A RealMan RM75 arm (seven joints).
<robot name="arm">
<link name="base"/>
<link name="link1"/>
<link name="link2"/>
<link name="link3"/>
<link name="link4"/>
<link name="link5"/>
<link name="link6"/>
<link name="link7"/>
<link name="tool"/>
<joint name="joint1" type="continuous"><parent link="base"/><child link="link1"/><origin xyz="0 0 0.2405" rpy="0 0 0"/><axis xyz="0 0 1"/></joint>
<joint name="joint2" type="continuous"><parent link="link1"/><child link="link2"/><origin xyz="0 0 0" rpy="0 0 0"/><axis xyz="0 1 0"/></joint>
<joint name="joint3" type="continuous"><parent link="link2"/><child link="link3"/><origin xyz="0 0 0.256" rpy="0 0 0"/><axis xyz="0 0 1"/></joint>
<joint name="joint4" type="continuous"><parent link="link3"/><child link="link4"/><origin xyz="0 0 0" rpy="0 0 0"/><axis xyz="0 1 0"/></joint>
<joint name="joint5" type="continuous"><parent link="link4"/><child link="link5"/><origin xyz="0 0 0.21" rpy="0 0 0"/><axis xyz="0 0 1"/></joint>
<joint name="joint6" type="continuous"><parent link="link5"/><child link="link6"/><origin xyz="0 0 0" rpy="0 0 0"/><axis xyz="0 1 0"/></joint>
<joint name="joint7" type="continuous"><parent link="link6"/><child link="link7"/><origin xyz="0 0 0.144" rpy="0 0 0"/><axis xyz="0 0 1"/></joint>
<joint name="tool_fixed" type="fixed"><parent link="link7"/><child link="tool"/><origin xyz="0 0 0" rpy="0 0 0"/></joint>
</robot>
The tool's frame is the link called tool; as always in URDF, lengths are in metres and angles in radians. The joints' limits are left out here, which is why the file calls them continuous.
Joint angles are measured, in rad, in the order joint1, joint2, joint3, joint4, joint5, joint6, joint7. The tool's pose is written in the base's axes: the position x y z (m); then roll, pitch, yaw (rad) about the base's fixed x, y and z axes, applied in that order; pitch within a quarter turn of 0, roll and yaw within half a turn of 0. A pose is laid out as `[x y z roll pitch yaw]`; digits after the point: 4 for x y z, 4 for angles.
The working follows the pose.
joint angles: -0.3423 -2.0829 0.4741 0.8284 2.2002 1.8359 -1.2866
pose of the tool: [-0.3166 0.2536 0.0393 -2.9771 -0.4770 0.4172]
Where each joint sits with the arm in this pose, in the base's axes (m; each line is computed from the numbers above, not from the rounded line before):
joint1: 0.0000 0.0000 0.2405
joint2: 0.0000 0.0000 0.2405
joint3: -0.2102 0.0749 0.1151
joint4: -0.2102 0.0749 0.1151
joint5: -0.3666 0.2056 0.1655
joint6: -0.3666 0.2056 0.1655
joint7: -0.3166 0.2536 0.0393
the tool: -0.3166 0.2536 0.0393

